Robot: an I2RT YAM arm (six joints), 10 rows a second.
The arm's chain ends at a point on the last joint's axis. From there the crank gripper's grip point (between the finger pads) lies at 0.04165 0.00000 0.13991 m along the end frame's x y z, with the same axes.
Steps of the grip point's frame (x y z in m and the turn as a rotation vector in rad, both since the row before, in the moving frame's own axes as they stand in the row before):
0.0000 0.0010 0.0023 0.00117 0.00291 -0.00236
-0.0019 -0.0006 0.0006 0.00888 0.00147 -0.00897
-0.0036 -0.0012 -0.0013 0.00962 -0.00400 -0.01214
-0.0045 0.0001 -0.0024 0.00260 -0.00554 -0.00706
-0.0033 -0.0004 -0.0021 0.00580 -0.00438 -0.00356
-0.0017 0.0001 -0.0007 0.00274 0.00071 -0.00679
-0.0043 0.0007 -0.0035 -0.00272 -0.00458 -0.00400
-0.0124 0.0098 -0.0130 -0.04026 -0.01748 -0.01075
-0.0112 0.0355 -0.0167 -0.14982 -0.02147 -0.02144
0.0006 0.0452 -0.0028 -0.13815 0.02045 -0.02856
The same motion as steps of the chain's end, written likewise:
-0.0004 0.0013 0.0024 0.00117 0.00291 -0.00236
-0.0021 0.0010 0.0007 0.00888 0.00147 -0.00897
-0.0030 0.0006 -0.0015 0.00962 -0.00400 -0.01214
-0.0037 0.0008 -0.0026 0.00260 -0.00554 -0.00706
-0.0027 0.0006 -0.0023 0.00580 -0.00438 -0.00356
-0.0018 0.0008 -0.0007 0.00274 0.00071 -0.00679
-0.0037 0.0005 -0.0037 -0.00272 -0.00458 -0.00400
-0.0100 0.0046 -0.0136 -0.04026 -0.01748 -0.01075
-0.0084 0.0154 -0.0161 -0.14982 -0.02147 -0.02144
-0.0025 0.0272 -0.0007 -0.13815 0.02045 -0.02856

